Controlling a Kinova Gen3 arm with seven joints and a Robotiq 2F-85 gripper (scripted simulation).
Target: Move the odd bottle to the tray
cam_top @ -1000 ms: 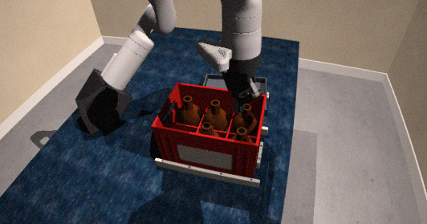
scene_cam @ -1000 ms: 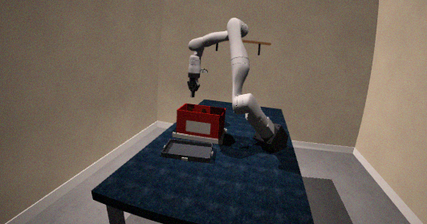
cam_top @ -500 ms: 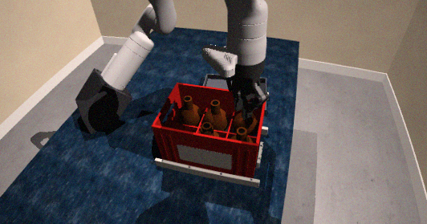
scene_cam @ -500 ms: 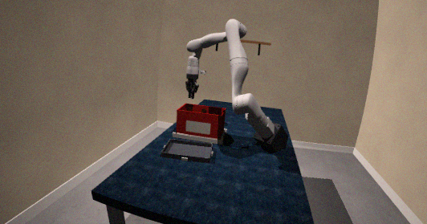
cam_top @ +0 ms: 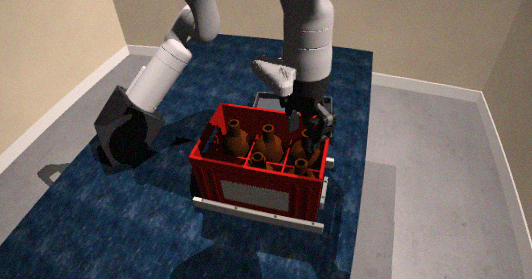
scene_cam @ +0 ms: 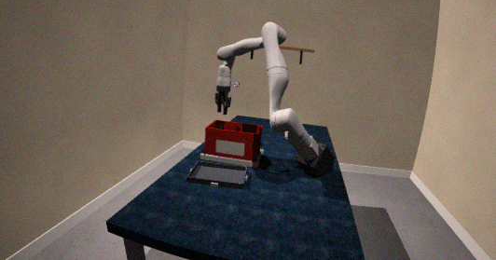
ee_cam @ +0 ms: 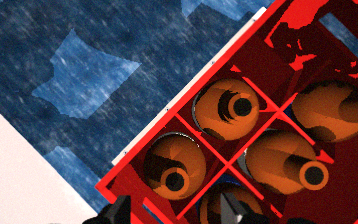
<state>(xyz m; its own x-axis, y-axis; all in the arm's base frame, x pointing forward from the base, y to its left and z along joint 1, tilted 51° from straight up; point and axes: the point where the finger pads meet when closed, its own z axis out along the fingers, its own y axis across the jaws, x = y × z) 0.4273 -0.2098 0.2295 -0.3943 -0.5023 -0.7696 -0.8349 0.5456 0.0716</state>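
Right now my hand is 16 cm above the crate, 10 cm past it and 1 cm to the right of it. From my hand the other things lie so: grey tray (27 cm to the left, 23 cm below, 18 cm behind).
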